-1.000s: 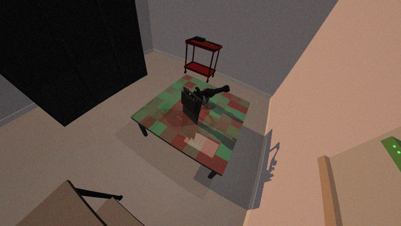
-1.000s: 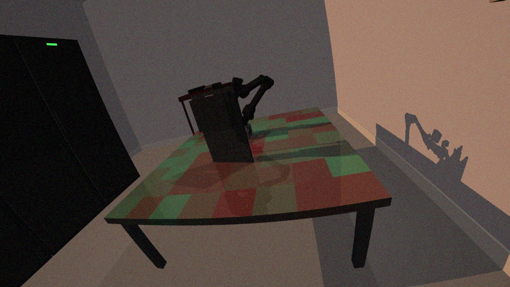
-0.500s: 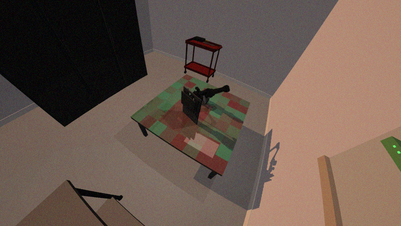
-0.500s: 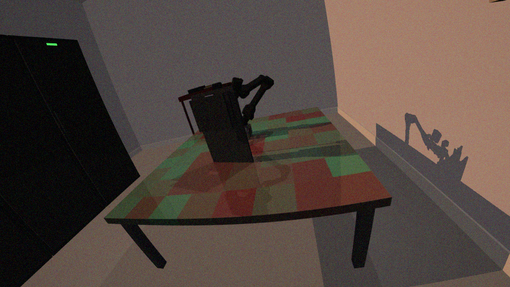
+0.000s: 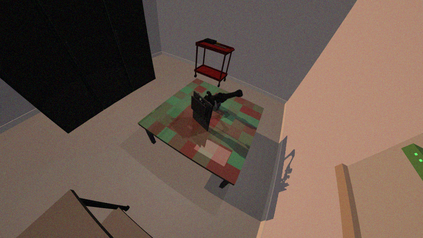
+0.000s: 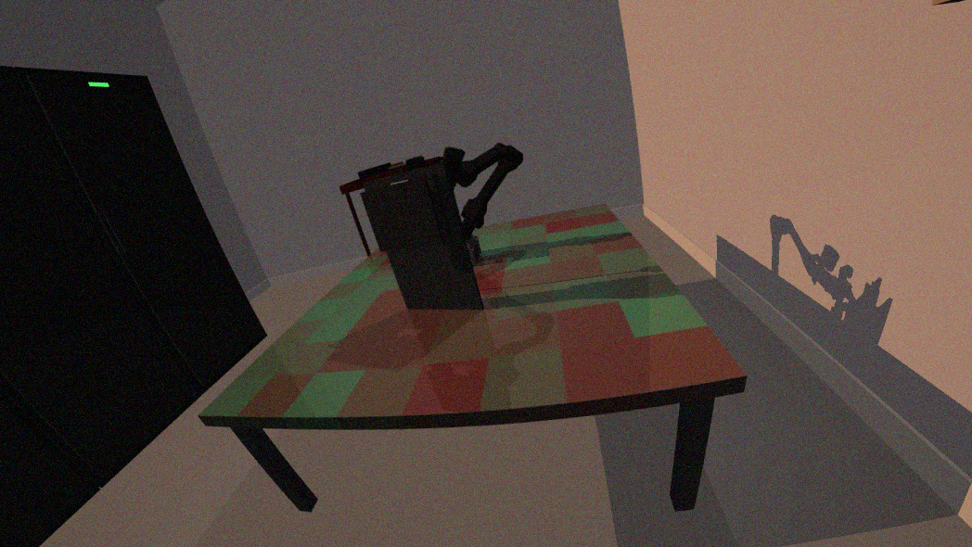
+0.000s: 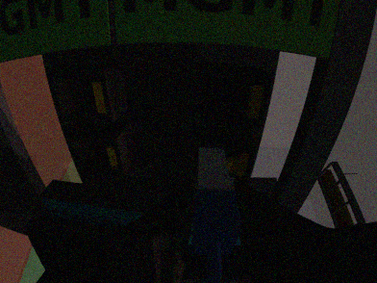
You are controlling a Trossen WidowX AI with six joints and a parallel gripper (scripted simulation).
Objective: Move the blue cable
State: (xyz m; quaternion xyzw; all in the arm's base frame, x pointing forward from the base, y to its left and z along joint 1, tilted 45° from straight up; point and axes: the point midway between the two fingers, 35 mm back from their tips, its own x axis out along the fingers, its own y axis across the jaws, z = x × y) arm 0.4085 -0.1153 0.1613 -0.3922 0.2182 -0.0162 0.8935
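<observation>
My gripper tip is now 40 mm short of the dark server rack, 20 mm to the right of it and 40 mm above it. From my gripper tip the other things lie so: cable plug (right at my gripper tip).
</observation>
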